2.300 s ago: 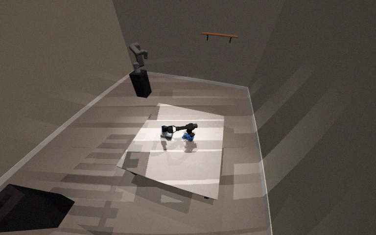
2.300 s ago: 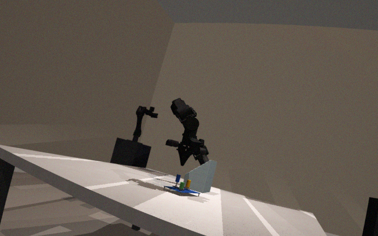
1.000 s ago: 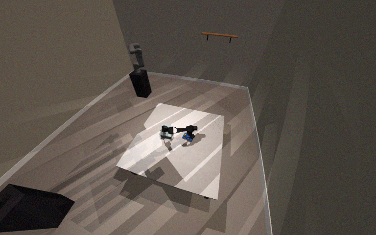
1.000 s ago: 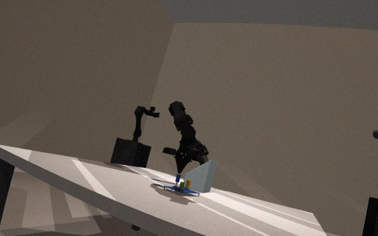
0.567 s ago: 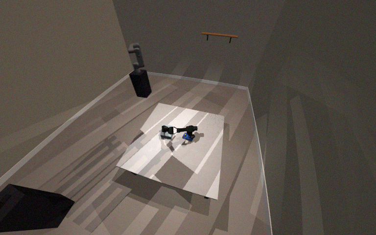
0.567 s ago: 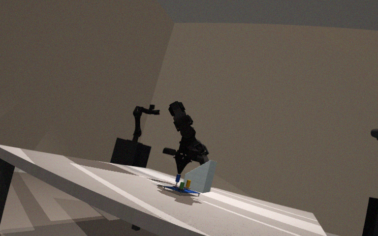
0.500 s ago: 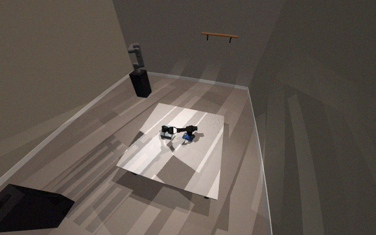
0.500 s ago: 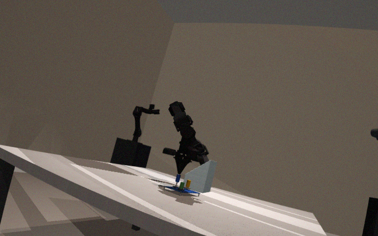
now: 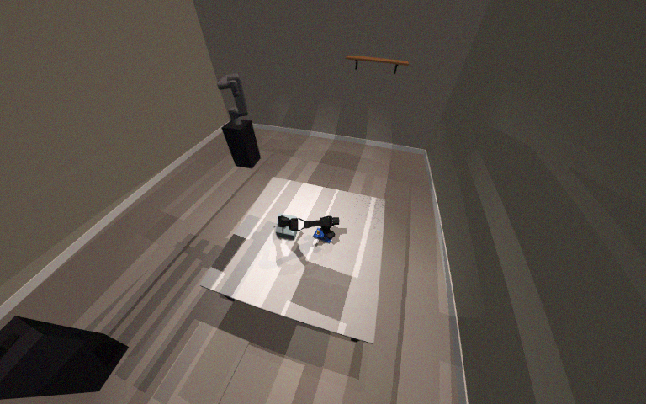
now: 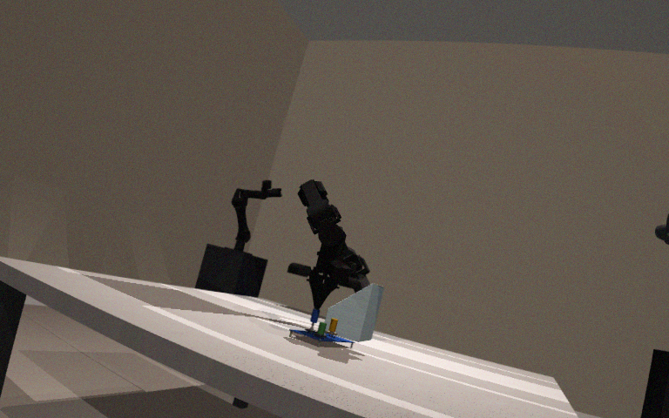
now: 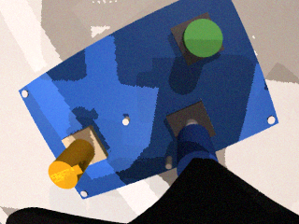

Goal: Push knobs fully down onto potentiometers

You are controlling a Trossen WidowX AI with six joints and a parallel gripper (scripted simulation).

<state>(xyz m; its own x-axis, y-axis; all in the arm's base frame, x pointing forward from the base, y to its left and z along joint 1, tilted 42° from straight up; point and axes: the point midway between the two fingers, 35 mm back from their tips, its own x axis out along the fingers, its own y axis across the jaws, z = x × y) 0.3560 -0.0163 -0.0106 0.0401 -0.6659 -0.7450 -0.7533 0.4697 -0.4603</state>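
My gripper tip is 1 cm above the blue knob. Round my gripper tip: orange knob (7 cm behind, 3 cm to the left, 3 cm below).
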